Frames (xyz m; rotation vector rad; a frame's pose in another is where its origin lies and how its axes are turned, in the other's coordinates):
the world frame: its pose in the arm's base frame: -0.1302 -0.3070 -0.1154 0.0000 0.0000 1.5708
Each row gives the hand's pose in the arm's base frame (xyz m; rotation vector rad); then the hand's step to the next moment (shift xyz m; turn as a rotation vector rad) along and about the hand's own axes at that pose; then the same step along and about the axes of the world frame.
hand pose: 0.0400 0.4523 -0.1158 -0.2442 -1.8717 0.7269
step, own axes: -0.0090 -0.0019 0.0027 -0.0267 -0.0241 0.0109
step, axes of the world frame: -0.0069 -0.0016 -0.0065 -0.0361 -0.0053 -0.0092
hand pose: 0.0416 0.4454 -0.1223 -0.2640 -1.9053 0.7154
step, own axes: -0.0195 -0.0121 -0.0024 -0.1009 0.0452 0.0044
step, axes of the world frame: -0.0182 -0.0123 -0.0070 -0.0143 -0.0343 -0.1042
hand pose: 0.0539 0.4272 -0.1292 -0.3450 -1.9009 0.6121
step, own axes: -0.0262 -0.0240 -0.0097 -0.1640 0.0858 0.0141
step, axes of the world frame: -0.0305 -0.0203 -0.0037 -0.0148 -0.0489 -0.1785
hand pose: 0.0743 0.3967 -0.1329 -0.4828 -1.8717 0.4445
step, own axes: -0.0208 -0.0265 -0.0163 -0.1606 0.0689 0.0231
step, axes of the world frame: -0.0322 -0.0189 0.0028 -0.0280 -0.0374 -0.1700
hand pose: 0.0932 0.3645 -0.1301 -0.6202 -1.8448 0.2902
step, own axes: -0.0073 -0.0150 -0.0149 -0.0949 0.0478 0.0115
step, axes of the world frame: -0.0179 -0.0116 0.0067 -0.0109 -0.0260 -0.1031
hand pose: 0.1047 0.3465 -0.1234 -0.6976 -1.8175 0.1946
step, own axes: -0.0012 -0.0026 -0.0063 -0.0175 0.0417 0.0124
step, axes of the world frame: -0.0040 -0.0050 0.0025 0.0268 -0.0074 -0.0378
